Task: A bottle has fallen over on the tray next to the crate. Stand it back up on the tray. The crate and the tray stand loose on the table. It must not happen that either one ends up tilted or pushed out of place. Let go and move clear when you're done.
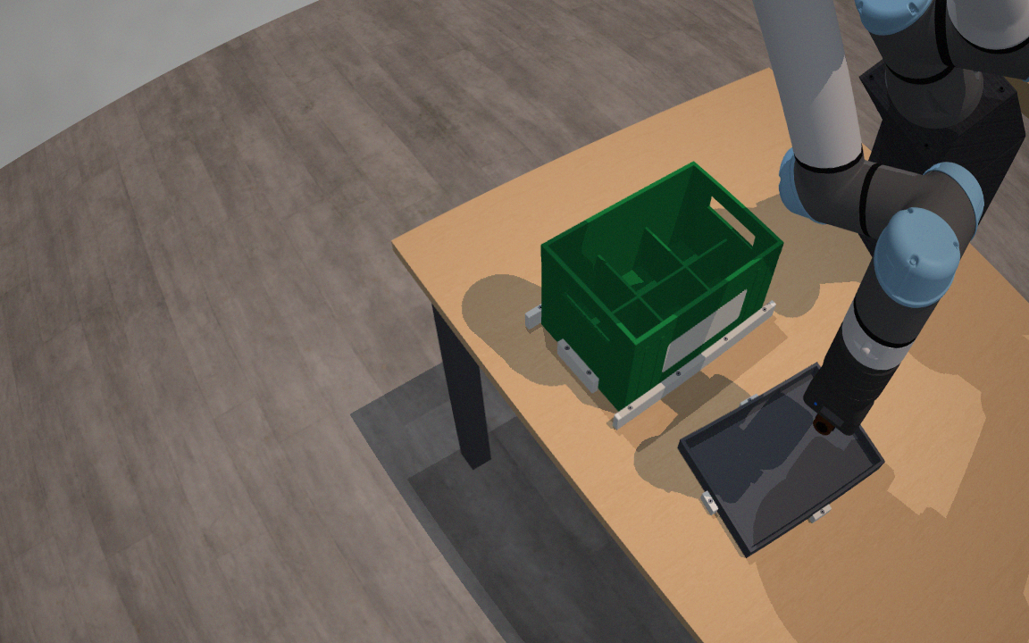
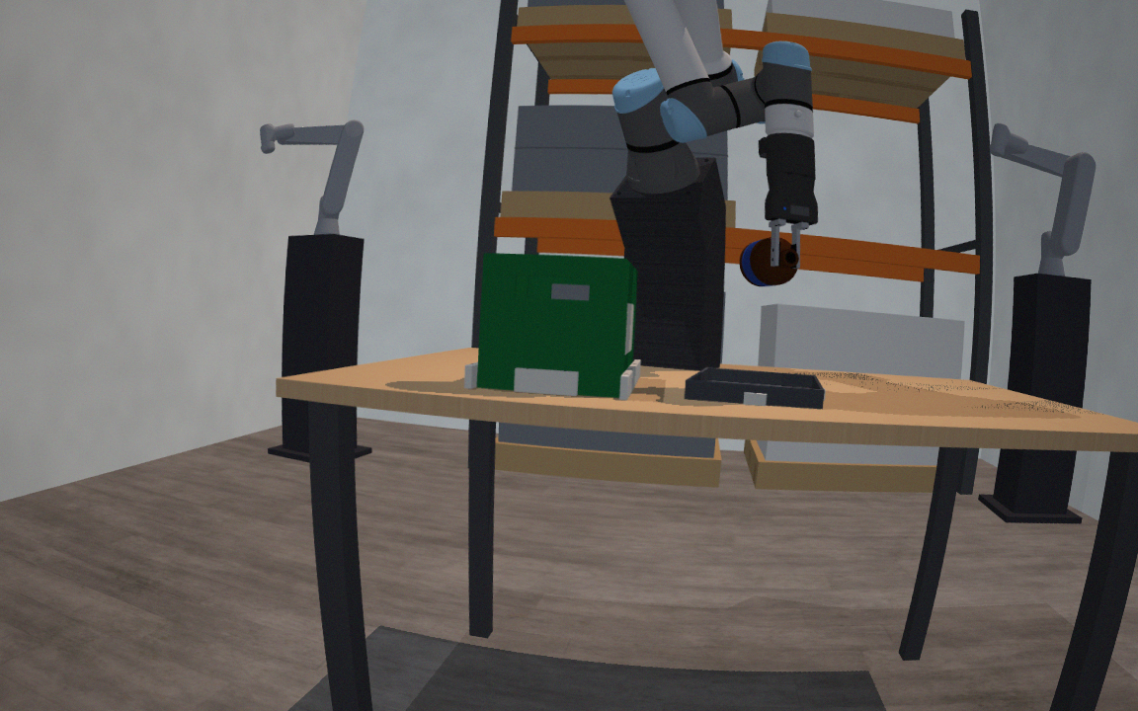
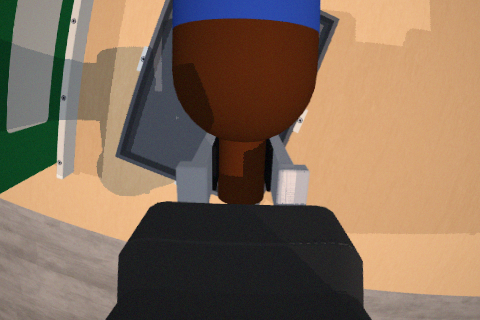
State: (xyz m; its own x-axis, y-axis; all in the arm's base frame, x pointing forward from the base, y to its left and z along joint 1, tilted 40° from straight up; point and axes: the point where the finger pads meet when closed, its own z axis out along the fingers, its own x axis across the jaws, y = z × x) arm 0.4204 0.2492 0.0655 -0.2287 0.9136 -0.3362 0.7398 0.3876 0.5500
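My gripper is now 5 cm past the brown bottle, 2 cm to the left of it and 1 cm above it. The rest, counted from my hand: green crate (1 cm ahead, 32 cm to the right, 12 cm below); dark grey tray (2 cm behind, 3 cm to the right, 19 cm below).
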